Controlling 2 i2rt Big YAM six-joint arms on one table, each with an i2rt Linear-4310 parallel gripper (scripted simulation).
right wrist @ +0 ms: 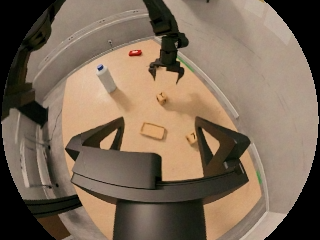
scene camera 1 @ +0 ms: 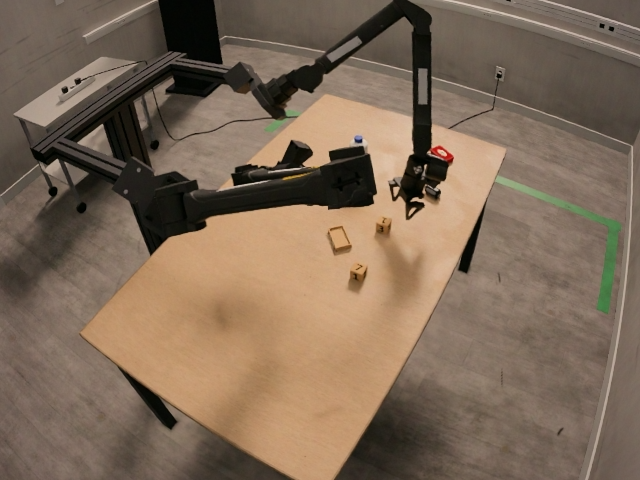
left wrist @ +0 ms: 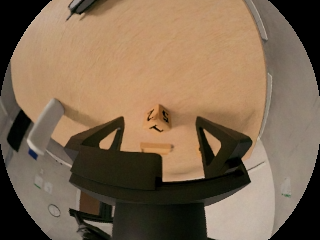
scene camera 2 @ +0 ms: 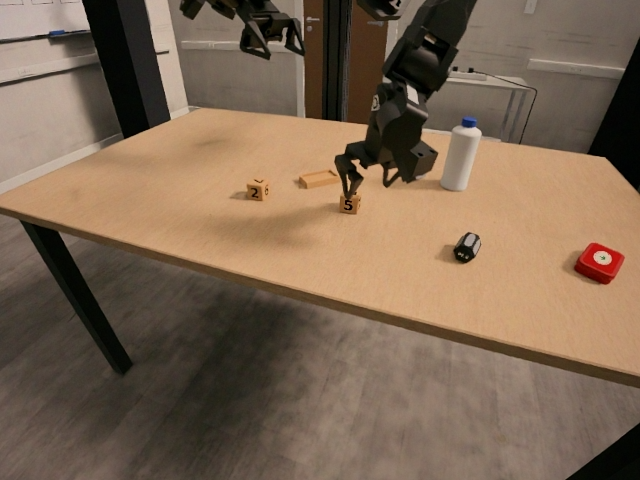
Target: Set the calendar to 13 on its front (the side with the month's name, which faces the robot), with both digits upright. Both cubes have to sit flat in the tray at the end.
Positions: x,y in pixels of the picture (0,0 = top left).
Scene:
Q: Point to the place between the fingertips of my right gripper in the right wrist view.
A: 159,120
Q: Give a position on a white bottle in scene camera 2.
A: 464,141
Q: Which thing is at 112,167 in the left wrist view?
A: My left gripper.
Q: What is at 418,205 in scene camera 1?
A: My left gripper.

